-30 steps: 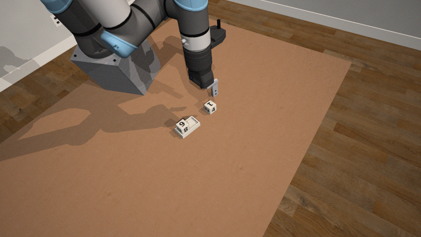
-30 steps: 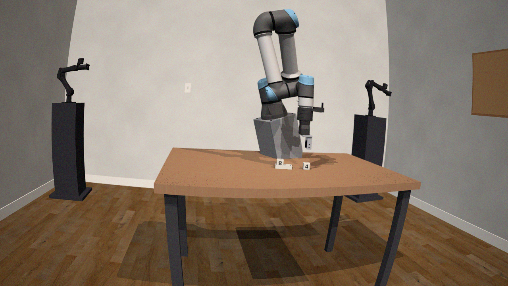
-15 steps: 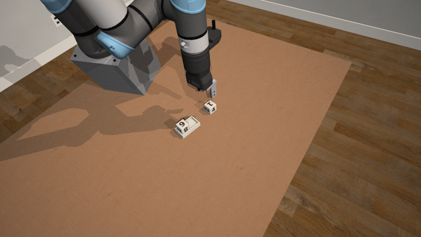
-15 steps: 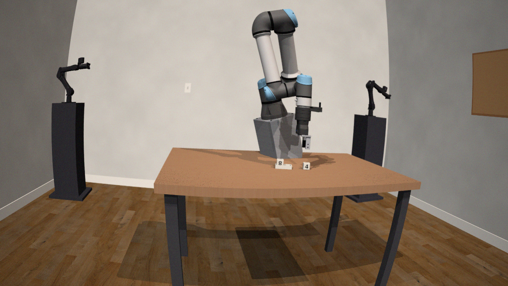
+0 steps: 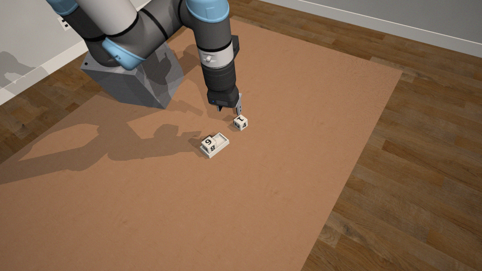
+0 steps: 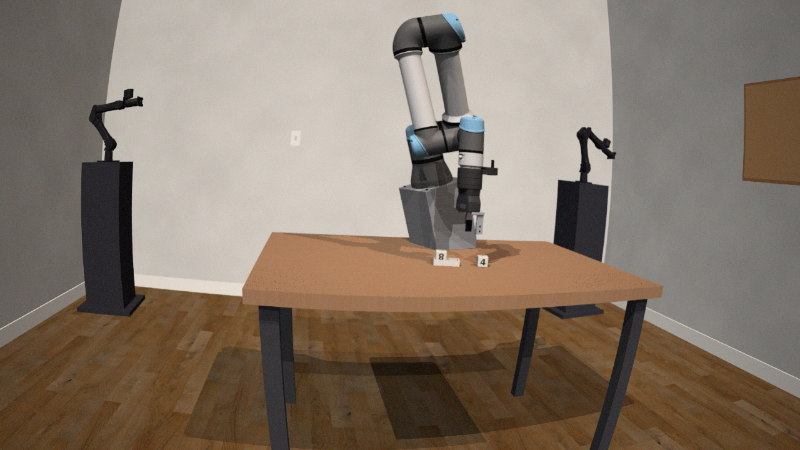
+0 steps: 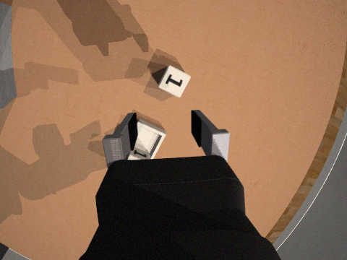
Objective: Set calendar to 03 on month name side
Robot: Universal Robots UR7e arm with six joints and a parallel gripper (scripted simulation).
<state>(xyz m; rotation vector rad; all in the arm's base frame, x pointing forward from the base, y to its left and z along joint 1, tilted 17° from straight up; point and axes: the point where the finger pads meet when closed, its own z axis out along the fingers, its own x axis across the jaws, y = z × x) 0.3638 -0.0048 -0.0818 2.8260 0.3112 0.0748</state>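
Now: the white tray 20 mm behind my hand, 70 mm to the right of it and 110 mm below it.
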